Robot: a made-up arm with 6 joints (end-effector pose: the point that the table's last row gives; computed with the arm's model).
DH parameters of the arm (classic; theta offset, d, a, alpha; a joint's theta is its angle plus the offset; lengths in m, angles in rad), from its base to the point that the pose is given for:
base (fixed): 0.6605 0 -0.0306 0
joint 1: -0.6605 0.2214 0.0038 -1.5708
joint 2: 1.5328 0 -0.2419 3.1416
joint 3: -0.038 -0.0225 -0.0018 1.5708
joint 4: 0 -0.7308 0.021 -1.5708
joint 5: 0 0.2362 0.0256 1.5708
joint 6: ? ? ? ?
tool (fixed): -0.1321 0.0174 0 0
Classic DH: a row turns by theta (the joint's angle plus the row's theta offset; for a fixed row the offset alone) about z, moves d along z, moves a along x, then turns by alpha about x.
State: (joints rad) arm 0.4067 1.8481 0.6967 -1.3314 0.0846 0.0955
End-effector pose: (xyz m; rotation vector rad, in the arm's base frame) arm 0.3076 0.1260 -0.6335 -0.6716 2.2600 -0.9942
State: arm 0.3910 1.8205 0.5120 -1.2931 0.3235 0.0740
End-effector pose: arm 0.2058 0.0564 -0.6361 -0.6868 2.1982 -1.3175
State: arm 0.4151 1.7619 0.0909 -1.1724 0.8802 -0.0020
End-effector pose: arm -0.0203 -0.0912 -0.5617 -0.8327 1.7721 -1.8861
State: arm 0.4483 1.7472 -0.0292 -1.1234 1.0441 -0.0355
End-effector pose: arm -0.0730 -0.1345 -0.5215 -0.8889 1.5820 -1.9612
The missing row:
joint 6: 1.4587 -0.0339 -0.0235 -2.4075
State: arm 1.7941 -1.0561 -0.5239 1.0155 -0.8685 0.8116
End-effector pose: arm 0.0482 0.3593 0.8270 -0.9636 -1.3530 -1.0926
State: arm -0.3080 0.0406 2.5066 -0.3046 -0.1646 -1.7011
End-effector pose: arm -0.5967 -0.0557 1.0319 0.3903 -0.5097 0.2997
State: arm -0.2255 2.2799 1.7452 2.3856 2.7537 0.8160
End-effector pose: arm 0.8574 -0.0221 -0.1760 0.2495 -1.2282 0.1112
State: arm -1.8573 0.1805 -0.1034 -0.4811 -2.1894 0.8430
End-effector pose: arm -0.3481 -0.6023 0.1450 -0.3102 2.1467 -0.2337
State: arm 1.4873 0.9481 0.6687 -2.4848 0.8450 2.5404
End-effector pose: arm -0.1753 0.9232 0.0211 -1.7662 0.1822 -0.7167
